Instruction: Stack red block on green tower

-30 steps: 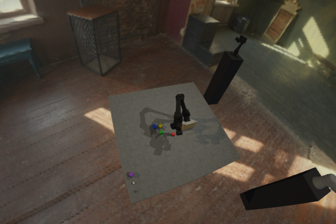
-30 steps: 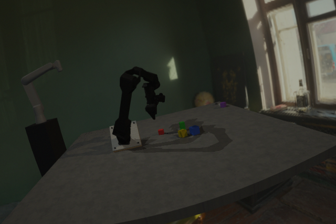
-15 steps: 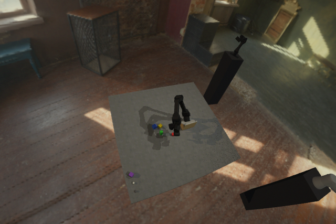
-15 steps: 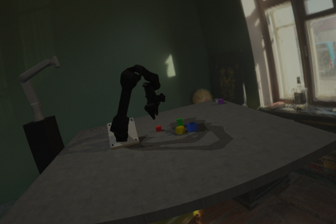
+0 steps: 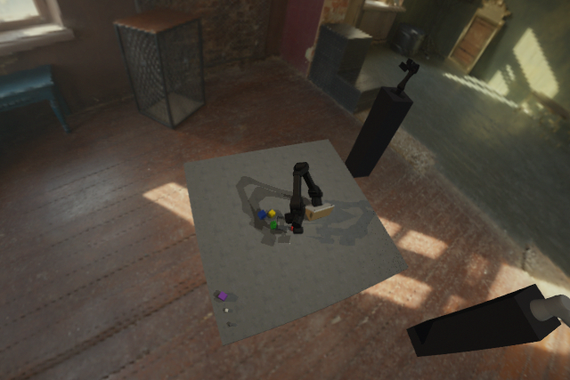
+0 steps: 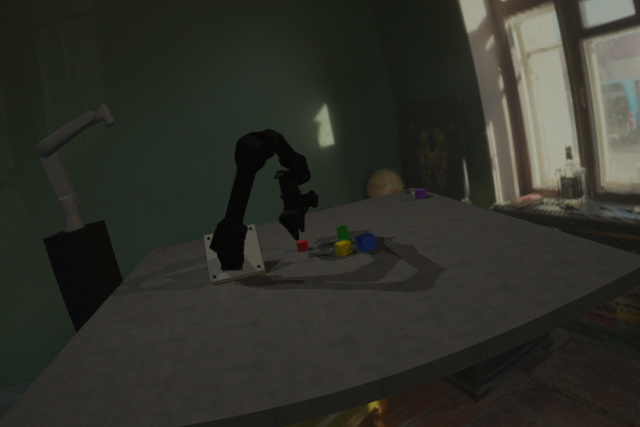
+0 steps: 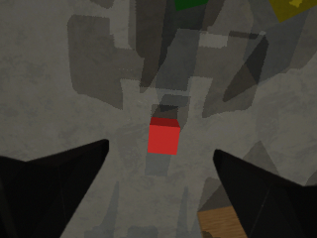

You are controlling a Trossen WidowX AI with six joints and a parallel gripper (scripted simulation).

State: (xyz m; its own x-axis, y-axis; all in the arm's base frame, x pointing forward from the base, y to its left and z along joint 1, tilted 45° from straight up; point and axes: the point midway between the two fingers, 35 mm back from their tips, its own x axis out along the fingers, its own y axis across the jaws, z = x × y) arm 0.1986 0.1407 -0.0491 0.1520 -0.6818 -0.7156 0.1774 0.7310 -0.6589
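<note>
The red block is 30 mm below my gripper tip. From my gripper tip the other things lie so: yellow block 120 mm ahead, 130 mm to the right, 30 mm below; then purple block 510 mm ahead, 370 mm to the left, 30 mm below; then blue block 190 mm ahead, 130 mm to the right, 30 mm below.
</note>
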